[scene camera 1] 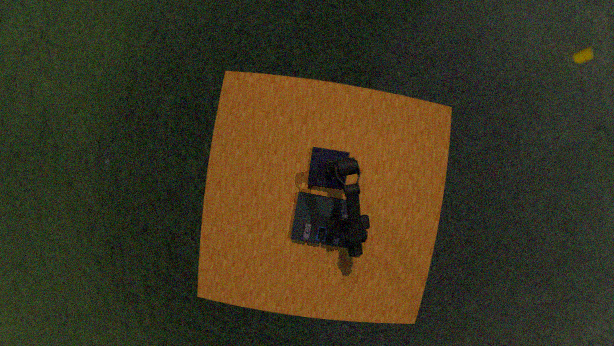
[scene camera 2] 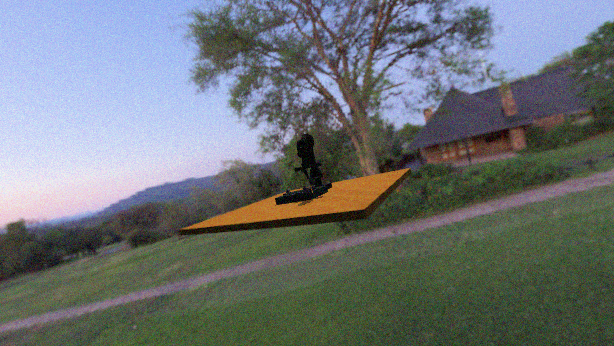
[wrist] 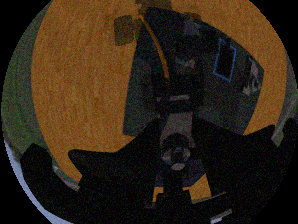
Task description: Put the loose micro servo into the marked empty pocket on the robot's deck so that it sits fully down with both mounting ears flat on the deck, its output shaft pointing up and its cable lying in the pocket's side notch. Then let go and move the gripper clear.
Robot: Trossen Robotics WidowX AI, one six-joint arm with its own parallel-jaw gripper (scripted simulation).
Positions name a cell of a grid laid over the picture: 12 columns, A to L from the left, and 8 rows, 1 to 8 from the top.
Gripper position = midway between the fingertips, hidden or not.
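Note:
The gripper (wrist: H5) is visible. A micro servo (wrist: H5) is in view, together with a robot deck (wrist: I4) (scene camera 1: G5).

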